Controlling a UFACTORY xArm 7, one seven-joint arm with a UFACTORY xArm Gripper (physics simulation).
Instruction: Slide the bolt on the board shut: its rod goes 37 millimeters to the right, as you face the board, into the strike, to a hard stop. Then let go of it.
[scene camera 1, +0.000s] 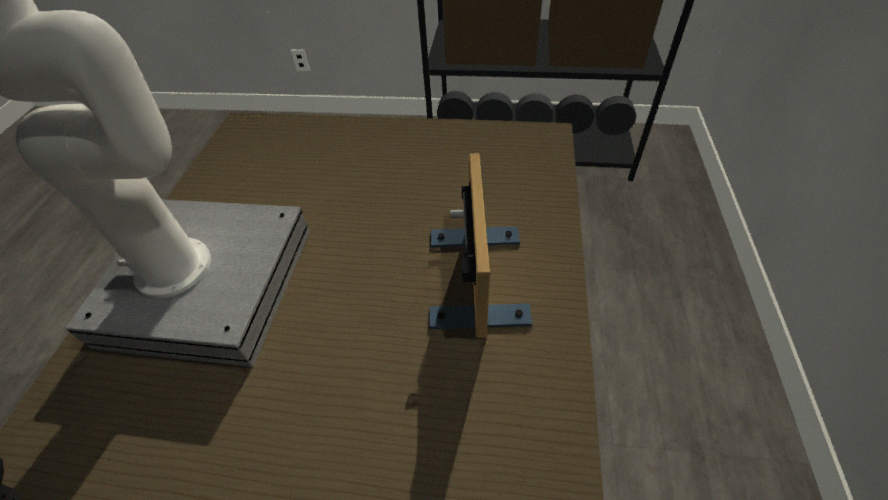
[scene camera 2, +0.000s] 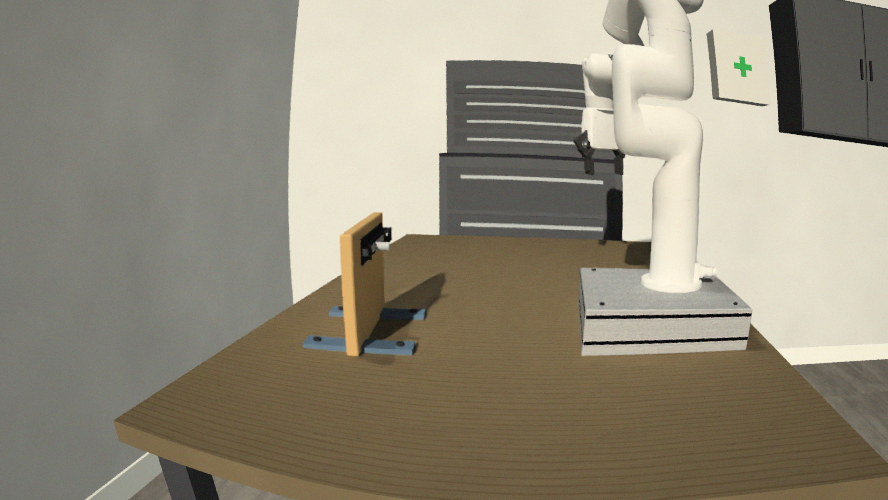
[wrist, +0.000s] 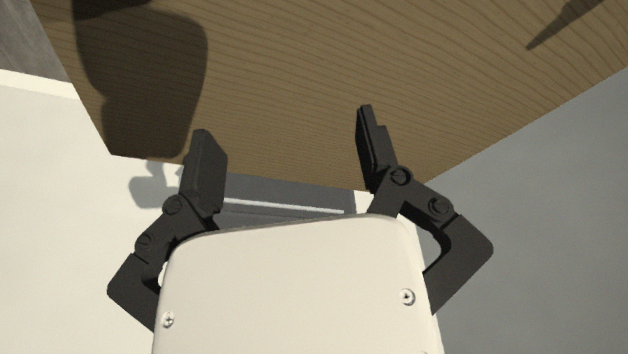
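Where they show: gripper, fingertip midpoint: (scene camera 2: 604, 174) (wrist: 285, 132); arm's base, origin of the base link: (scene camera 1: 174, 268) (scene camera 2: 671, 284).
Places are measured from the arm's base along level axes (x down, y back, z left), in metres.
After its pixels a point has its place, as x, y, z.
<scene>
The upright orange board (scene camera 1: 481, 298) @(-0.045, -0.533, -0.062) (scene camera 2: 351, 298) @(-0.018, -0.505, 0.197) stands on two blue feet. A black bolt assembly (scene camera 1: 469, 226) @(-0.082, -0.510, 0.046) is fixed high on its robot-facing side, with a pale knob (scene camera 1: 456, 213) @(-0.076, -0.487, 0.079) (scene camera 2: 382, 246) @(-0.072, -0.487, 0.089) sticking out. A black block, the apparent strike (scene camera 1: 469, 268) @(-0.082, -0.514, -0.036) (scene camera 2: 387, 234) @(-0.076, -0.505, -0.015), is at the assembly's right end as one faces the board. The rod's exact position is too small to tell. My gripper (scene camera 2: 604, 167) @(-0.168, -0.087, -0.420) (wrist: 285, 132) @(-0.168, -0.087, -0.420) is open and empty, high above the table and well apart from the board. The bolt does not show in the wrist view.
The arm stands on a grey metal base block (scene camera 1: 211, 248) @(0.000, -0.049, 0.048) (scene camera 2: 664, 332) @(0.036, -0.047, 0.165) on the wooden table (scene camera 1: 347, 397) @(0.070, -0.335, -0.177) (scene camera 2: 497, 409) @(0.070, -0.291, 0.347). The blue feet (scene camera 1: 509, 315) @(0.062, -0.580, -0.020) (scene camera 2: 391, 347) @(0.062, -0.459, 0.164) stick out on both sides of the board. A grey drawer cabinet (scene camera 2: 528, 201) stands beyond the table.
</scene>
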